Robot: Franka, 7 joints.
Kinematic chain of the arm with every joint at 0, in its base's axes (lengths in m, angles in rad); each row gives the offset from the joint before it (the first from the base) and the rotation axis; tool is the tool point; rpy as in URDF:
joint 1: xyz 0 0 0.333 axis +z
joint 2: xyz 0 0 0 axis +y
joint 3: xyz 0 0 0.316 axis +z
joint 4: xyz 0.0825 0 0 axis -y
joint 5: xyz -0.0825 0 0.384 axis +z
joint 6: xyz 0 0 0 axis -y
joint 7: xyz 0.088 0 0 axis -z
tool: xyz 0 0 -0.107 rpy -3.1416 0 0
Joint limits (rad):
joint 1: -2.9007..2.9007
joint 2: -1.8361..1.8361
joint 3: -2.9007..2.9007
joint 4: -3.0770..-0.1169
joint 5: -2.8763..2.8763
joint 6: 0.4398..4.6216
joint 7: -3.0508..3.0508
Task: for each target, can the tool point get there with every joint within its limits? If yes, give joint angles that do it. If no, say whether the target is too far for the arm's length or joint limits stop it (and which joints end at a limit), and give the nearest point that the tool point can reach.
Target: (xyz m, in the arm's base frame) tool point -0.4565 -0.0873 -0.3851
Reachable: no: joint limits stop it (at a limit: joint 1, joint 2) | nearest point -0.4400 -0.0852 -0.3343 | short by 0.053 m
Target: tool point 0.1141 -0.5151 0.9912
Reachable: yes | joints 2.3449 -0.4108 1.9042 -0.6076 -1.6601 2.8137 1.1220
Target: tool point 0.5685 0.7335 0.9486
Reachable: no: too far | nearest point 0.4379 0.5651 0.8072 | short by 0.256 m
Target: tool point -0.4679 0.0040 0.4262
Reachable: yes | joints -1.6129 0.1724 -1.5730 -2.6134 -0.0040 4.0138 1.4548
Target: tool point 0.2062 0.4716 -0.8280
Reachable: no: too far | nearest point 0.1616 0.3695 -0.3471 | short by 0.494 m
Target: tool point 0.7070 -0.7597 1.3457
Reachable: no: too far | nearest point 0.4183 -0.4495 0.9322 | short by 0.592 m
